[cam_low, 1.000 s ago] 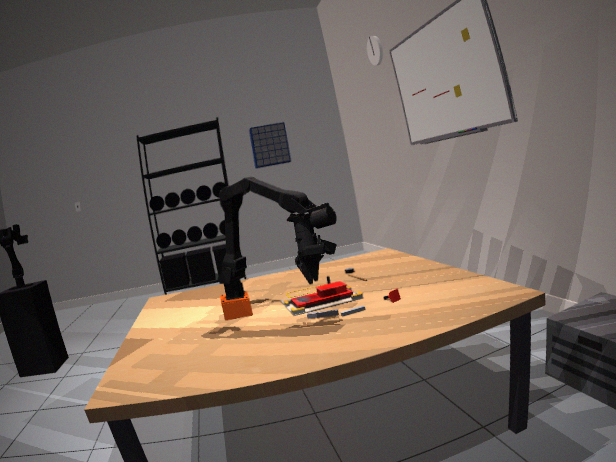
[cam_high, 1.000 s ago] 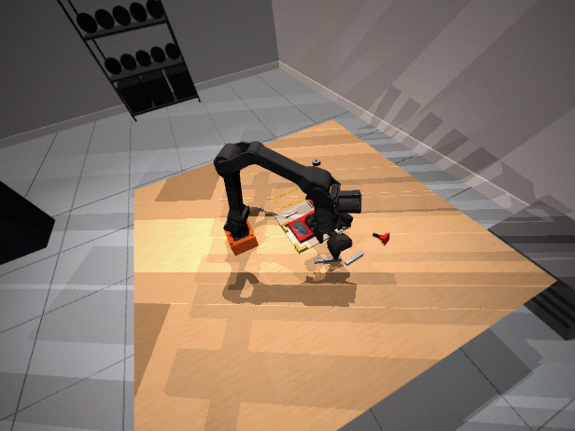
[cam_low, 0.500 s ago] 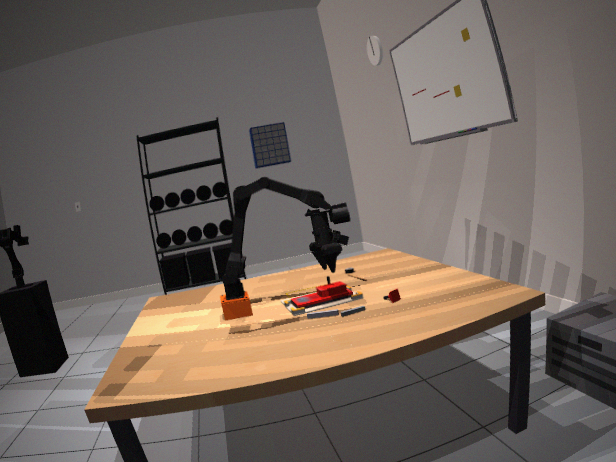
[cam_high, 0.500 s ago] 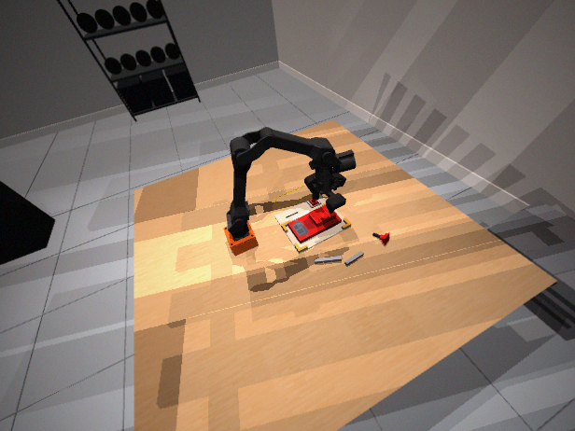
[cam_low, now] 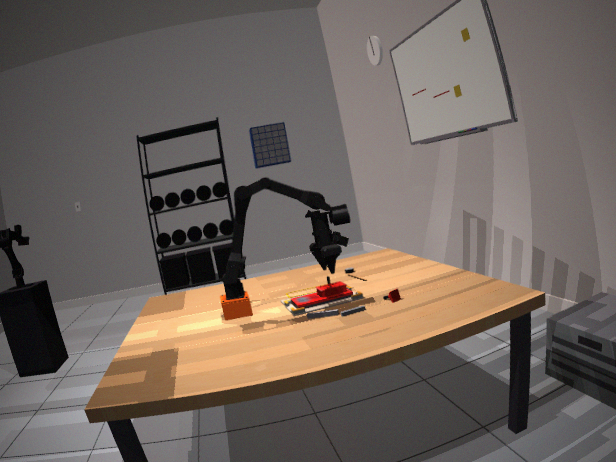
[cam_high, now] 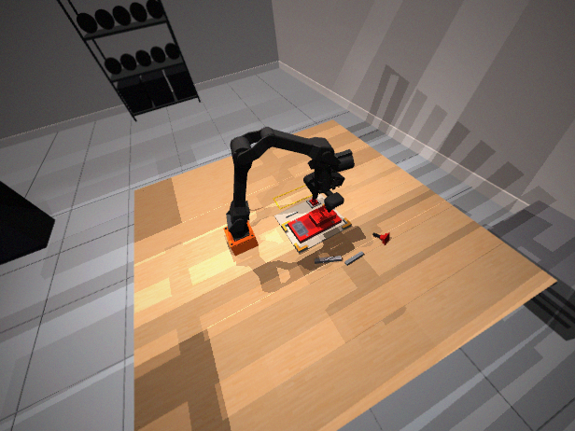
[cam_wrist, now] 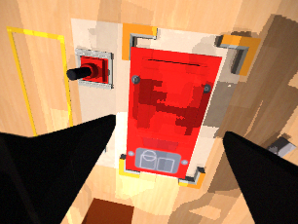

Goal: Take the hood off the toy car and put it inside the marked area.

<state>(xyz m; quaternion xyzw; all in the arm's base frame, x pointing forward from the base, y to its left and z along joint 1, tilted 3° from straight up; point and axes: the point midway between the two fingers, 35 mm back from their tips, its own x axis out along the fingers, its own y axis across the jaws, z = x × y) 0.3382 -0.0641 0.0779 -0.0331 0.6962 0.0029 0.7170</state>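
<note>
My gripper tip is 6 cm above the hood. Also, from my gripper tip: black wheel 18 cm ahead, 36 cm to the left, 9 cm below.
</note>
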